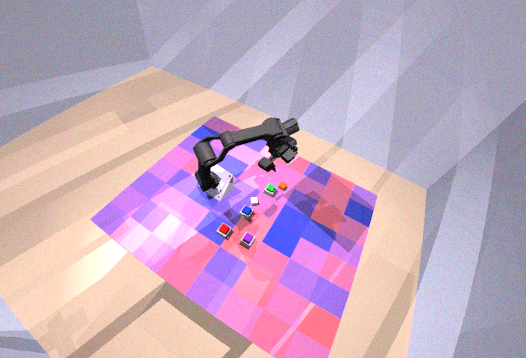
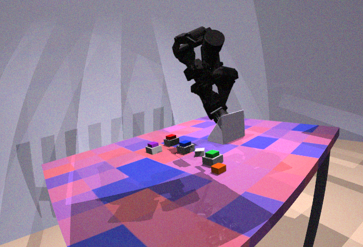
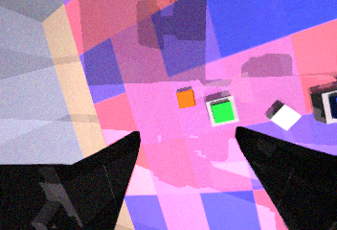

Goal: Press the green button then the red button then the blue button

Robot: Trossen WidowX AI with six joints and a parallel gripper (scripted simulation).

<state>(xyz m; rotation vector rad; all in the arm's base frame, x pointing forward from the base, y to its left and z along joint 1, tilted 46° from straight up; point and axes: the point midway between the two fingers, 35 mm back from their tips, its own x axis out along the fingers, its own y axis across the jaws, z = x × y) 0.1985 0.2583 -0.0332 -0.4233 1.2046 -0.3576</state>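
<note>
The green button is 140 mm below my gripper tip and 40 mm to the right of it. Also, from my gripper tip: blue button: 210 mm to the right, 140 mm below, 10 mm behind; orange block: 170 mm below, 30 mm to the left, 30 mm ahead; white block: 170 mm below, 140 mm to the right, 20 mm behind.
</note>
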